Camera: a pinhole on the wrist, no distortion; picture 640 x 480 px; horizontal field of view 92.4 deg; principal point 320.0 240.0 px. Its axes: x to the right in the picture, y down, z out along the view. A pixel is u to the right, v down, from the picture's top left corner.
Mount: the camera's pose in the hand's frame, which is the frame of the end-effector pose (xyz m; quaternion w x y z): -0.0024 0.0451 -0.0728 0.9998 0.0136 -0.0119 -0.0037
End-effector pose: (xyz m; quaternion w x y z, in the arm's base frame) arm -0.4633 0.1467 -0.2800 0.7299 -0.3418 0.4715 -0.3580
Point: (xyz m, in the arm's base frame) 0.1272 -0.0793 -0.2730
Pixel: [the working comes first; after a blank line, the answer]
In the camera's frame: 0.3811 -0.0293 0.5817

521 225
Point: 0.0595 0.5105 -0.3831
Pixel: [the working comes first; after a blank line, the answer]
In the camera's frame: -0.0915 0.3465 0.5792

272 424
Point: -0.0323 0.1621 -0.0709
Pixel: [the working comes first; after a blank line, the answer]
In the camera's frame: 0.0394 -0.1107 0.5471

342 178
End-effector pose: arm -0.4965 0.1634 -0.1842 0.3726 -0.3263 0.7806 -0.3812
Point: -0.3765 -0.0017 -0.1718
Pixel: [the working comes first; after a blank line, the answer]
In the camera's frame: 0.0747 -0.1578 0.2279

421 28
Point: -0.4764 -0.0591 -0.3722
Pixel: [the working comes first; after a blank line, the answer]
In the camera's frame: 0.2372 0.0060 0.2433

619 248
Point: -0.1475 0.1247 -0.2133
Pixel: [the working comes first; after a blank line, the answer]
In the camera's frame: -0.1248 -0.1089 0.3950

223 155
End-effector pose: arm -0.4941 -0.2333 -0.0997 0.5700 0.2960 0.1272 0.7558
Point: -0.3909 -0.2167 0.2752
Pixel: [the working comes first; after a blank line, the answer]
In the camera's frame: 0.1229 0.0795 0.4238

409 298
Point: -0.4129 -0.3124 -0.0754
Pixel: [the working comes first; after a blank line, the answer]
In the camera's frame: -0.0744 -0.0673 0.1553

173 107
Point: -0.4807 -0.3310 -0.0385
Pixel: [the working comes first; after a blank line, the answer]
In the camera's frame: -0.0696 0.0112 0.1449

173 264
